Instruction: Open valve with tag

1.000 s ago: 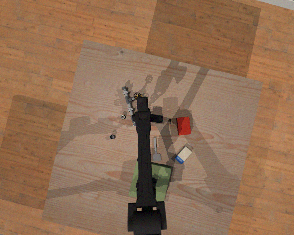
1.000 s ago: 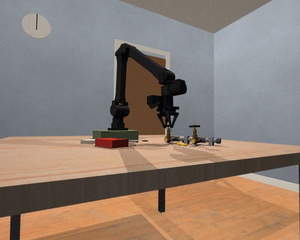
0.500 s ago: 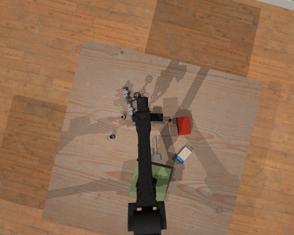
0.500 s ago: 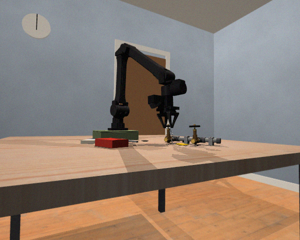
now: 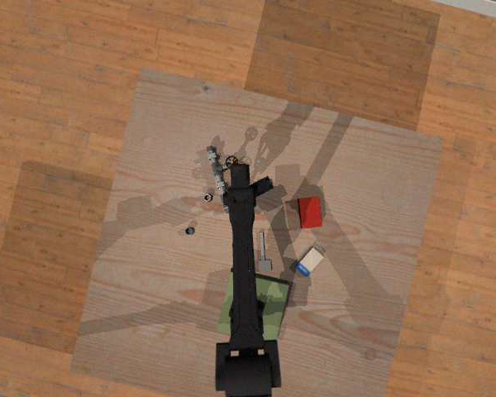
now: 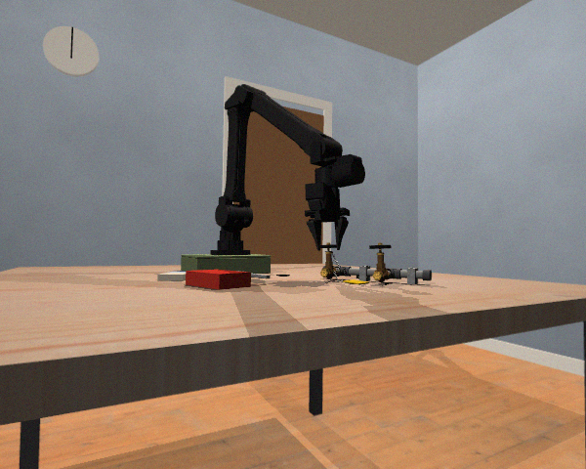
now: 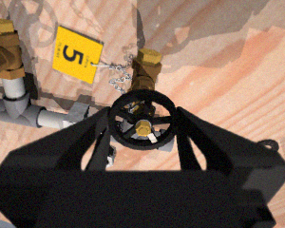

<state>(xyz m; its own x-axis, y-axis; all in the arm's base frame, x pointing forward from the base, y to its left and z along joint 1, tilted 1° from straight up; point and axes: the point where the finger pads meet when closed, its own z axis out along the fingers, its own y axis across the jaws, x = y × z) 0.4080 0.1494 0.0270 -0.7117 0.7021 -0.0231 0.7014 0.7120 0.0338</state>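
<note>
Now: the yellow tag 6 cm ahead of my hand, 4 cm to the left of it and 8 cm below it. Also, from my hand: grey tool (20 cm behind, 16 cm to the right, 8 cm below); then red block (2 cm ahead, 28 cm to the right, 7 cm below).
</note>
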